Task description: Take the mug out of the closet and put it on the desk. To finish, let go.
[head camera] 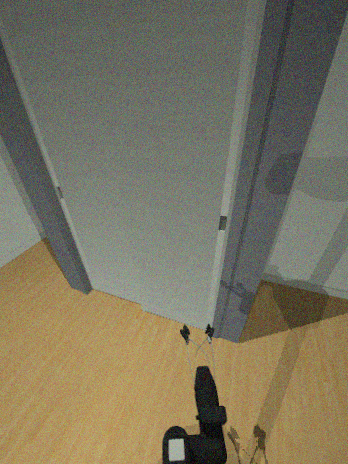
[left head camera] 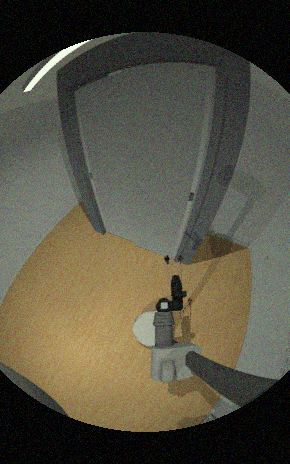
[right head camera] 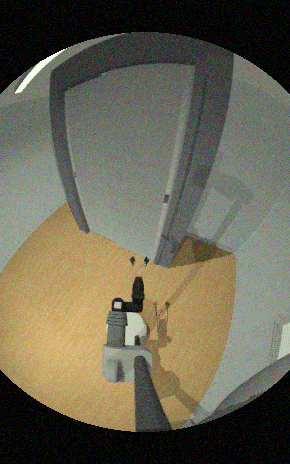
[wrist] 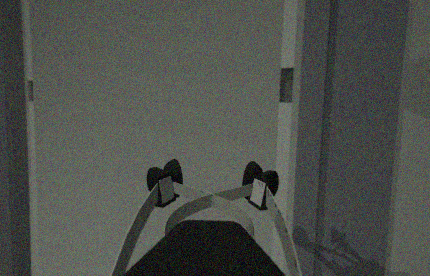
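Where they show: gripper, fingertip midpoint: (head camera: 196, 325) (left head camera: 172, 254) (right head camera: 139, 256) (wrist: 212, 175); robot's base, link origin: (left head camera: 152, 327) (right head camera: 127, 328).
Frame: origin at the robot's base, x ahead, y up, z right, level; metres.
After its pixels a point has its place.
The closet (head camera: 145, 150) @(x 1.070, y 1.312, z -0.088 m) (left head camera: 145, 150) @(x 1.070, y 1.304, z -0.090 m) (right head camera: 125, 150) @(x 1.059, y 1.315, z -0.062 m) (wrist: 150, 100) @(x 1.085, y 0.946, z -0.125 m) stands ahead with its pale sliding doors shut, set in a dark grey frame. A small dark recessed handle (head camera: 223, 223) @(x 0.929, y 0.983, z 0.282 m) (left head camera: 191, 197) @(x 0.927, y 0.977, z 0.286 m) (right head camera: 166, 198) @(x 0.929, y 0.983, z 0.282 m) (wrist: 286, 85) @(x 0.931, y 0.988, z 0.278 m) is near the right edge of the doors, and another handle (head camera: 60, 192) @(x 1.401, y 0.985, z -0.730 m) (wrist: 30, 90) @(x 1.401, y 0.991, z -0.737 m) is near the left edge. My gripper (head camera: 197, 332) @(x 0.482, y 0.844, z 0.088 m) (left head camera: 173, 259) @(x 0.482, y 0.844, z 0.088 m) (right head camera: 139, 261) @(x 0.482, y 0.844, z 0.088 m) (wrist: 212, 175) @(x 0.482, y 0.844, z 0.088 m) is open and empty, in front of the lower right part of the doors, left of and below the right handle in the wrist view. The mug and the desk do not show in these views.
The frame's right post (head camera: 270, 150) @(x 0.852, y 1.348, z 0.394 m) (left head camera: 222, 150) @(x 0.853, y 1.420, z 0.393 m) (right head camera: 200, 150) @(x 0.846, y 1.425, z 0.408 m) (wrist: 360, 125) @(x 0.837, y 0.888, z 0.430 m) stands out beside the doors, with a pale wall to its right. The left post (head camera: 45, 220) @(x 1.397, y 0.770, z -0.913 m) borders the other side. Wooden floor (head camera: 100, 360) @(x 0.746, y -0.027, z -0.522 m) lies in front. My arm's shadow falls across the right post, wall and floor.
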